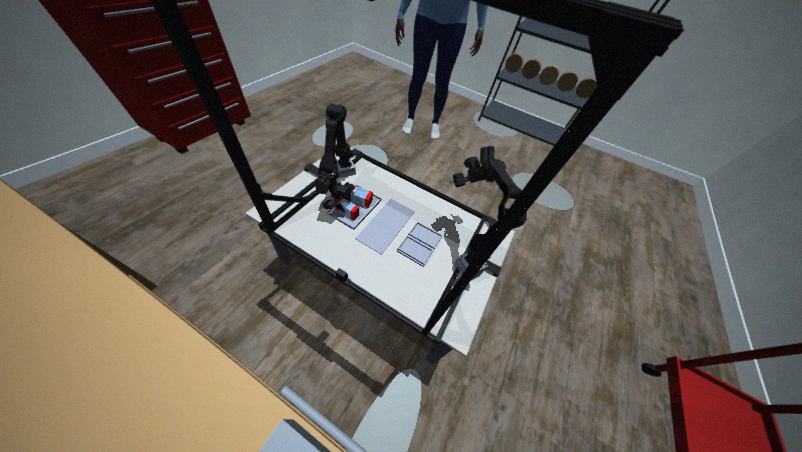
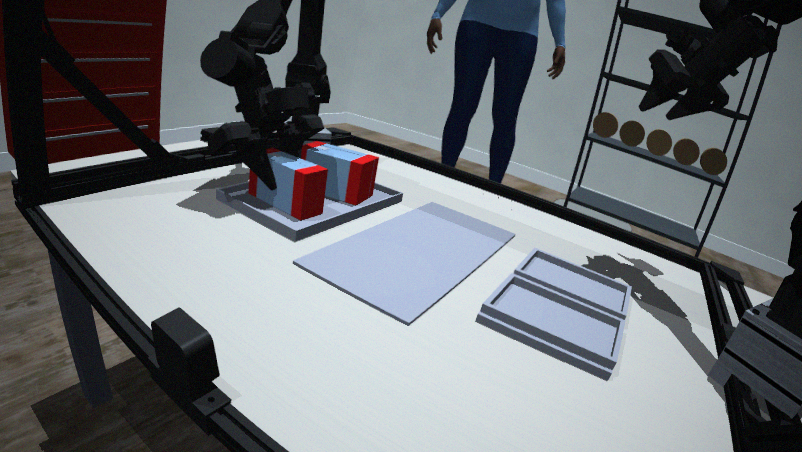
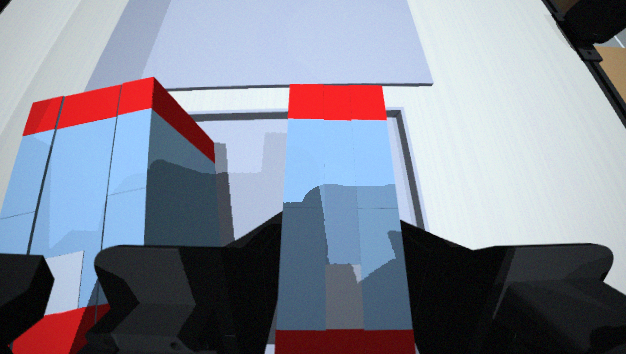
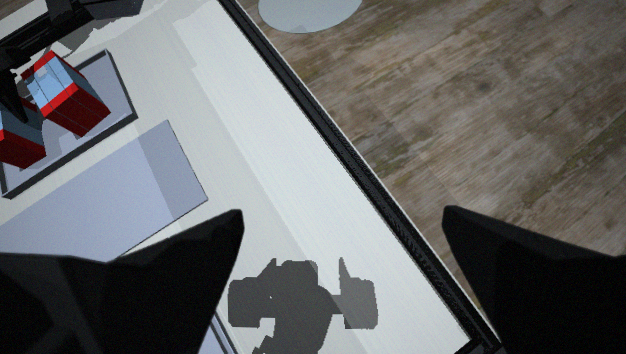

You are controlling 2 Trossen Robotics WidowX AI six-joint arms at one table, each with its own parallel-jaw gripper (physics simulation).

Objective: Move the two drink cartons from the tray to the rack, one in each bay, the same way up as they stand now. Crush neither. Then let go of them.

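Pixels of known places: left gripper, fingertip midpoint: (image 1: 347, 209) (image 2: 286, 186) (image 3: 330, 216) (image 4: 14, 130); right gripper, fingertip midpoint: (image 2: 654, 113) (image 4: 342, 218); left arm's base, link origin: (image 1: 344, 163); right arm's base, link origin: (image 2: 798, 326).
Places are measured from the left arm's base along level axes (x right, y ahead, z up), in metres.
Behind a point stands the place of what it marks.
Two light-blue drink cartons with red ends lie on their sides in the grey tray (image 2: 309, 230) @(y 0.421, x 0.086, z -0.046 m) (image 1: 367, 212) @(y 0.356, x 0.001, z -0.051 m) (image 3: 241, 116) @(y 0.360, x -0.004, z -0.045 m) at the table's left. My left gripper (image 2: 283, 176) @(y 0.322, x 0.099, z -0.022 m) (image 1: 338, 207) @(y 0.322, x 0.099, z -0.022 m) (image 3: 330, 216) @(y 0.322, x 0.099, z -0.022 m) is down in the tray, shut on the near carton (image 2: 297, 188) @(y 0.374, x 0.096, z -0.006 m) (image 1: 349, 209) @(y 0.356, x 0.101, z 0.016 m) (image 3: 340, 158) @(y 0.339, x 0.091, z 0.018 m), which rests flat there. The far carton (image 2: 341, 172) @(y 0.307, x 0.011, z -0.003 m) (image 1: 362, 196) @(y 0.298, x 0.007, z 0.018 m) (image 3: 182, 182) @(y 0.295, x 0.022, z -0.006 m) lies beside it, untouched. The two-bay rack (image 2: 547, 346) @(y 0.701, x -0.082, z -0.047 m) (image 1: 421, 242) @(y 0.641, x -0.177, z -0.046 m) is empty. My right gripper (image 1: 464, 172) @(y 0.513, x -0.426, z 0.196 m) (image 4: 342, 218) @(y 0.513, x -0.426, z 0.196 m) is open and empty, high over the table's right edge.
A flat grey mat (image 2: 408, 256) @(y 0.493, x -0.025, z -0.051 m) (image 1: 383, 226) @(y 0.473, x -0.041, z -0.052 m) (image 3: 287, 42) @(y 0.461, x -0.026, z -0.052 m) (image 4: 167, 168) @(y 0.393, x -0.180, z -0.052 m) lies between tray and rack. Black frame posts (image 1: 220, 126) @(y 0.309, x 0.477, z 0.513 m) stand at the table corners. A person (image 1: 435, 54) (image 2: 498, 90) stands behind the table, beside a shelf unit (image 1: 497, 78) (image 2: 592, 121).
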